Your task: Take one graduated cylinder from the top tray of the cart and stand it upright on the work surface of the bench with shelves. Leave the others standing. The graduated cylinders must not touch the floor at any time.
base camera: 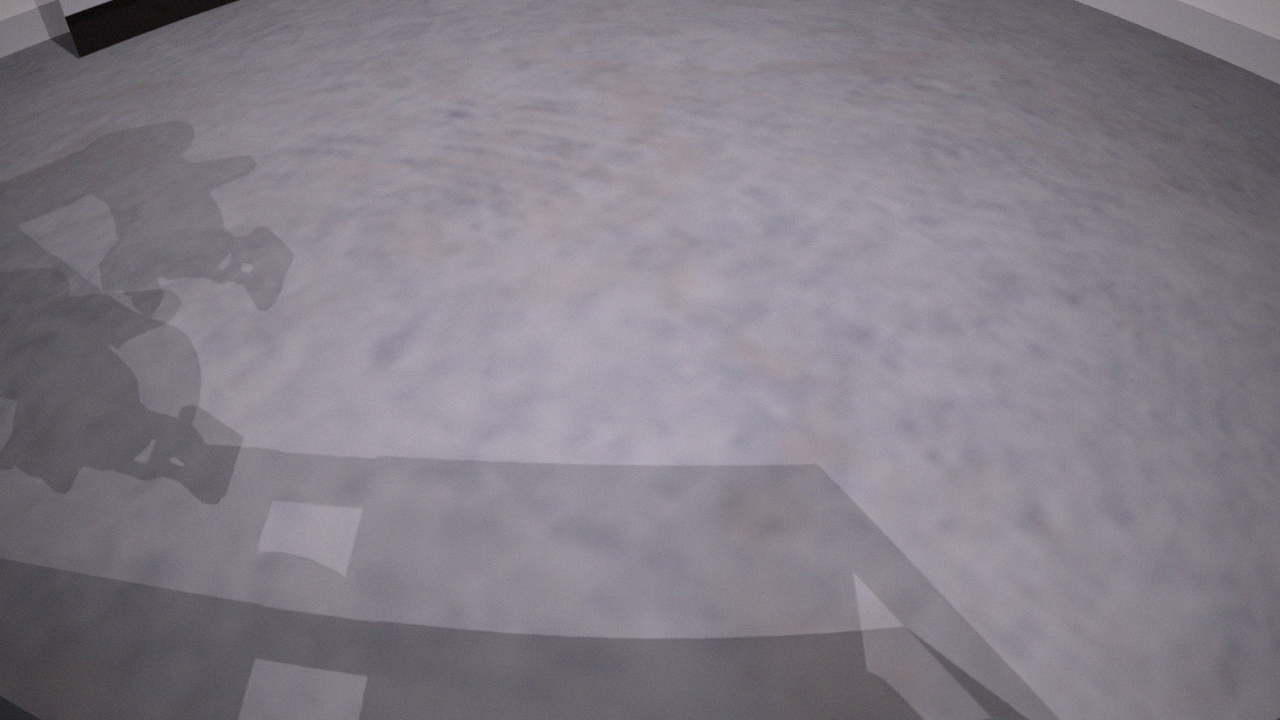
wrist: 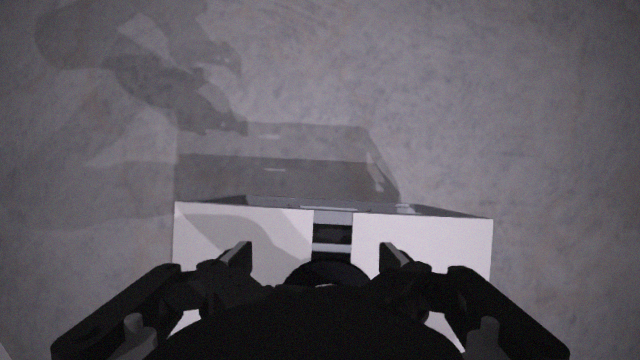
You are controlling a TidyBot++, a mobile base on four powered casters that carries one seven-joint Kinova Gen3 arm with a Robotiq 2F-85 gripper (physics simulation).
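Places are measured from the arm's base along level axes (x ahead, y left, z up), in metres.
Where they show: gripper, between the fingertips: (wrist: 315, 256).
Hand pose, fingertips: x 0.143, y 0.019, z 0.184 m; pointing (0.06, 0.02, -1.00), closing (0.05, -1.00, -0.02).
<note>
After its pixels a point has its place.
My gripper (wrist: 315, 256) @[x 0.143, y 0.019, z 0.184 m] is open and empty in the wrist view, pointing down above the white top of my own base. No graduated cylinder, cart or bench with shelves can be made out in the base camera view or the wrist view.
My white base (wrist: 420, 240) @[x 0.114, y -0.135, z -0.014 m] spans the lower middle of the wrist view. Grey mottled floor (base camera: 671, 313) @[x 0.517, y -0.017, z -0.397 m] (wrist: 450, 100) @[x 0.485, y -0.378, z -0.397 m] lies ahead, with shadows of the arm and base on its left. A dark low edge (base camera: 134, 26) @[x 1.522, y 1.165, z -0.374 m] stands at the far left by a wall. A pale wall base (base camera: 1199, 31) @[x 1.550, y -1.281, z -0.357 m] runs at the far right.
</note>
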